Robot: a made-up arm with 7 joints.
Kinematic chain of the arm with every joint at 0, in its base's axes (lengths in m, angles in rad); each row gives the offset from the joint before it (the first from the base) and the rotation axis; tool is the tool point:
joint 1: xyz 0 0 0.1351 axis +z
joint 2: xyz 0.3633 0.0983 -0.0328 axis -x
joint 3: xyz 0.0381 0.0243 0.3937 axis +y
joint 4: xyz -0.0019 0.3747 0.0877 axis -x
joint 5: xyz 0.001 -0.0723 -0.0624 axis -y
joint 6: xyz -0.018 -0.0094 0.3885 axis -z
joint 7: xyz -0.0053 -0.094 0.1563 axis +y
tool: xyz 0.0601 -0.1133 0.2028
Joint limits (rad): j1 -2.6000..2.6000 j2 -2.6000..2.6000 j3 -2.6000..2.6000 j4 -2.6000..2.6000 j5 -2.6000..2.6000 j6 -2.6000..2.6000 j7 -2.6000..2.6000
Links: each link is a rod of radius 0.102 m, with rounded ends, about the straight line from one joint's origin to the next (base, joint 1, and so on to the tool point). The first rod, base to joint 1, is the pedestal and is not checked.
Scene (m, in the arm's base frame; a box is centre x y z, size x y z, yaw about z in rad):
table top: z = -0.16
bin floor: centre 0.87 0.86 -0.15 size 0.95 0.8 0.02 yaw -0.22
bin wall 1: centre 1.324 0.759 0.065 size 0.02 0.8 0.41 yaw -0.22
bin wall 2: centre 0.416 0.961 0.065 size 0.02 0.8 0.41 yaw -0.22
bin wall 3: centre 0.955 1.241 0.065 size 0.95 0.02 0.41 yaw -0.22
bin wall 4: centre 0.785 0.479 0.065 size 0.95 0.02 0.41 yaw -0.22
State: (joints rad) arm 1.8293 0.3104 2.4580 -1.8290 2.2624 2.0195 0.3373
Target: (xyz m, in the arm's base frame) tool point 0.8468 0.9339 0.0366
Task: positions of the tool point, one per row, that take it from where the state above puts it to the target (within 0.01 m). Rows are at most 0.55 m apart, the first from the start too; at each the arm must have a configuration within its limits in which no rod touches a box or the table.
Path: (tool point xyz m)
1: -1.2535 0.8105 0.5246
2: -0.8740 1.0788 0.7709
3: -0.3884 1.2004 0.9552
4: 0.1334 1.1453 1.0584
5: 0.6130 0.9178 1.0694
6: 0.6021 1.0877 0.8386
7: 0.7197 1.1172 0.4549
8: 0.8468 0.9339 0.0366

